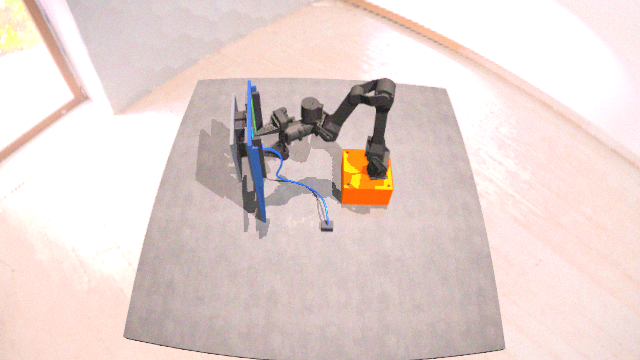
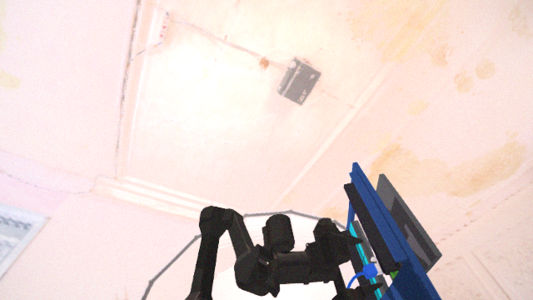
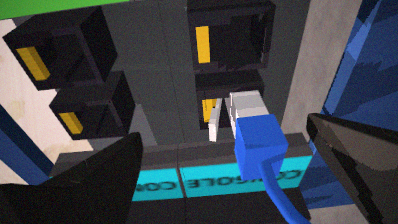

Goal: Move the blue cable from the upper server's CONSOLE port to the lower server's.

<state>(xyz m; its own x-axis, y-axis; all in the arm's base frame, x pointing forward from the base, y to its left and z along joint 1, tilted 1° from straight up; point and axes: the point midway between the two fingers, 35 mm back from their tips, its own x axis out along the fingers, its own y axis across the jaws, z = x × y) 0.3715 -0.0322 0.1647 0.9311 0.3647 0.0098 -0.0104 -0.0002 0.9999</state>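
Right now the cable plug is 2 cm ahead of my gripper tip, 1 cm to the left of it and 1 cm below it. Round my gripper tip: black block 26 cm below, 21 cm behind, 16 cm to the left.
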